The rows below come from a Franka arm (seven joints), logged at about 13 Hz.
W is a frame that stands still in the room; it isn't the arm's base.
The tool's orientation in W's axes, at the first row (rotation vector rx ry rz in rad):
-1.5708, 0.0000, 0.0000
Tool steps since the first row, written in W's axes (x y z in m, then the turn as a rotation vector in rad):
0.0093, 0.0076, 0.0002, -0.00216, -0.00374, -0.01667
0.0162, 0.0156, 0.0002, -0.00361, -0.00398, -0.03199
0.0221, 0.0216, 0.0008, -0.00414, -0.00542, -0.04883
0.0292, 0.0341, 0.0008, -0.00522, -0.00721, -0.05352
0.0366, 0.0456, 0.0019, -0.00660, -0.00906, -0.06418
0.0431, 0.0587, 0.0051, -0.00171, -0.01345, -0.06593
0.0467, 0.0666, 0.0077, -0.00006, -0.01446, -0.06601
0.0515, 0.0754, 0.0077, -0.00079, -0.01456, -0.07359
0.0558, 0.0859, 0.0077, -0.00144, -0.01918, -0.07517
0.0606, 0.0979, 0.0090, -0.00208, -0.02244, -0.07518
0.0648, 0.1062, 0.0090, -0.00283, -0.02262, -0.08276
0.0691, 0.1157, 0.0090, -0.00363, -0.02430, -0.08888
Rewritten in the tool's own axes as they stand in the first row. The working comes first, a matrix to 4 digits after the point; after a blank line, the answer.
The tool's axes in the first row as the columns of a matrix, in W's axes (used below as rounded here):
1.0000, 0.0000, 0.0000
0.0000, 0.0000, 1.0000
0.0000, -1.0000, 0.0000

0.0093, -0.0002, 0.0076, -0.00216, 0.01667, -0.00374
0.0162, -0.0002, 0.0156, -0.00361, 0.03199, -0.00398
0.0221, -0.0008, 0.0216, -0.00414, 0.04883, -0.00542
0.0292, -0.0008, 0.0341, -0.00522, 0.05352, -0.00721
0.0366, -0.0019, 0.0456, -0.00660, 0.06418, -0.00906
0.0431, -0.0051, 0.0587, -0.00171, 0.06593, -0.01345
0.0467, -0.0077, 0.0666, -0.00006, 0.06601, -0.01446
0.0515, -0.0077, 0.0754, -0.00079, 0.07359, -0.01456
0.0558, -0.0077, 0.0859, -0.00144, 0.07517, -0.01918
0.0606, -0.0090, 0.0979, -0.00208, 0.07518, -0.02244
0.0648, -0.0090, 0.1062, -0.00283, 0.08276, -0.02262
0.0691, -0.0090, 0.1157, -0.00363, 0.08888, -0.02430

